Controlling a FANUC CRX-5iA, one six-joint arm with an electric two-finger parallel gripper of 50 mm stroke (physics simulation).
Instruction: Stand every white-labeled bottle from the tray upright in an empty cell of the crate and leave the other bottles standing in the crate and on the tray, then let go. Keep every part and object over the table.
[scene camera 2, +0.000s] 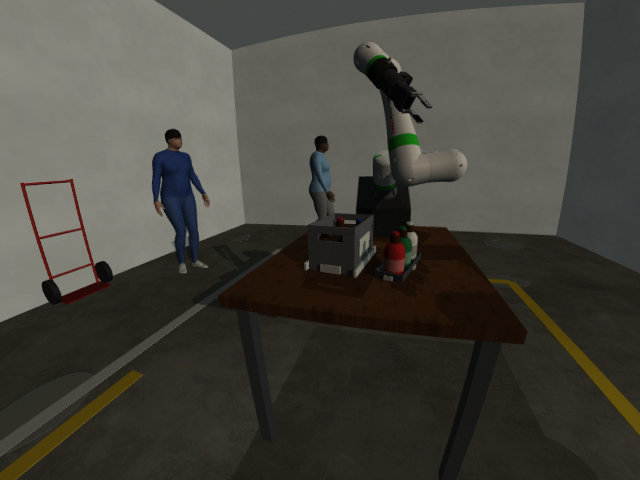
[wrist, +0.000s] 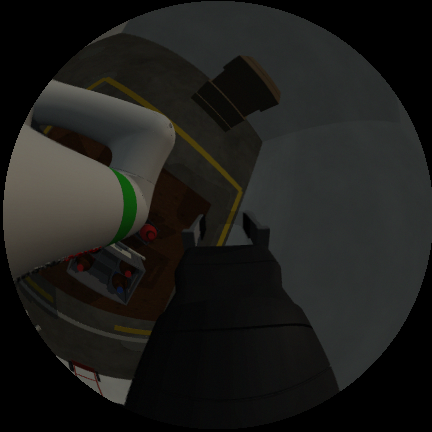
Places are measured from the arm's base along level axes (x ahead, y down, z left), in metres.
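Where they show: gripper, fingertip midpoint: (scene camera 2: 425, 114) (wrist: 223, 220); arm's base, origin of the base link: (scene camera 2: 384, 191).
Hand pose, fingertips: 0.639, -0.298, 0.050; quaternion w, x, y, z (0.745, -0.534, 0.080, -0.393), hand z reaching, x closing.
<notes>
Each offset is from my fingertips to the top centre of the thing, as dx, dy, dz. "pt": to the spot under its first point. Level surfaces: height alone.
The gripper (scene camera 2: 421, 109) (wrist: 225, 227) is open and empty, high above the table and well away from the bottles. A white-labeled bottle {-0.158, +0.381, -0.002} (scene camera 2: 412, 242) stands at the far end of the dark tray {pt +0.052, +0.529, -0.112} (scene camera 2: 387, 277). A green bottle {-0.074, +0.381, -0.045} (scene camera 2: 404, 246) stands in the middle and a red bottle {+0.003, +0.381, -0.085} (scene camera 2: 394, 256) (wrist: 148, 232) at the near end. The grey crate {-0.146, +0.366, -0.271} (scene camera 2: 333, 253) (wrist: 97, 290) stands left of the tray and holds several bottles with red and blue caps. In the wrist view the arm hides the white-labeled and green bottles and part of the crate.
The wooden table {dy +0.541} (scene camera 2: 434, 304) (wrist: 175, 197) carries crate and tray. A person in blue (scene camera 2: 178, 175) stands on the floor at left, another in light blue (scene camera 2: 320, 173) behind the table. A red hand truck (scene camera 2: 61, 233) stands at far left.
</notes>
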